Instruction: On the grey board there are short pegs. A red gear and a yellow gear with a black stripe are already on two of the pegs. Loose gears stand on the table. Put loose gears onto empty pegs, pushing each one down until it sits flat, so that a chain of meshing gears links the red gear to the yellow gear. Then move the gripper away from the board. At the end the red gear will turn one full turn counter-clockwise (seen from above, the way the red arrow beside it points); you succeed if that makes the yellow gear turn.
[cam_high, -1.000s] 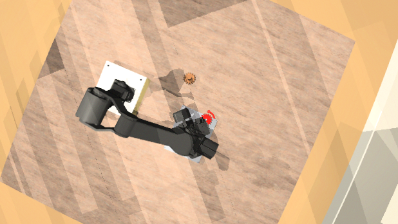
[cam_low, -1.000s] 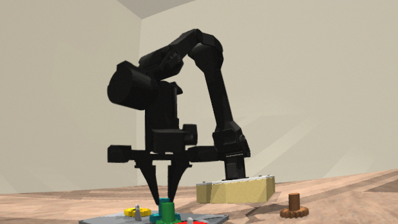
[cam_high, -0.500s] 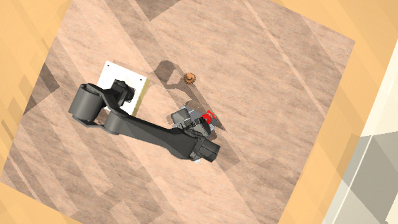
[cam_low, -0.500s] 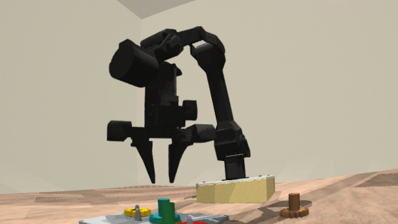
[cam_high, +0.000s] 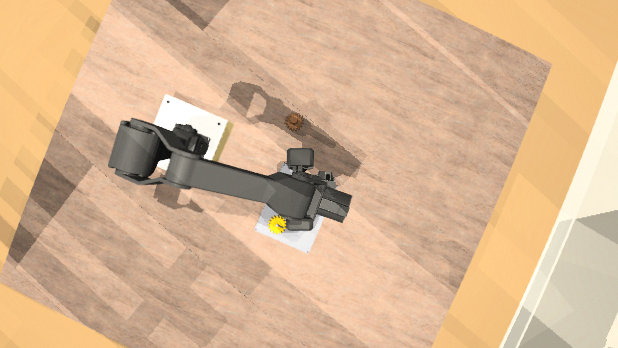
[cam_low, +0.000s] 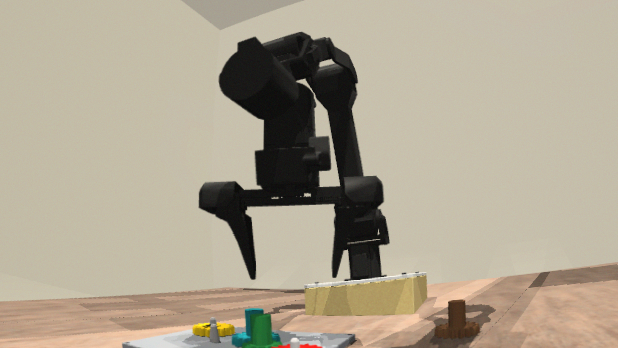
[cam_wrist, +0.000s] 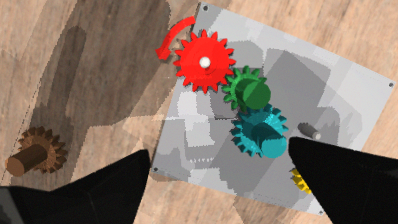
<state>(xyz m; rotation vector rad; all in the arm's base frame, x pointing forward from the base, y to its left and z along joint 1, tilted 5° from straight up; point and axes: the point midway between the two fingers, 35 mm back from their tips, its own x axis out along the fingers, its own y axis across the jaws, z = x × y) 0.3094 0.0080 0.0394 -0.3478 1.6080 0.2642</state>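
My gripper tip is 16 cm to the right of the brown gear, 9 cm past it and 7 cm above it. The rest, counted from my gripper tip: cyan gear 6 cm below, 5 cm to the right; green gear 6 cm below, 3 cm ahead, 2 cm to the right; red gear 7 cm below, 5 cm ahead, 2 cm to the left.
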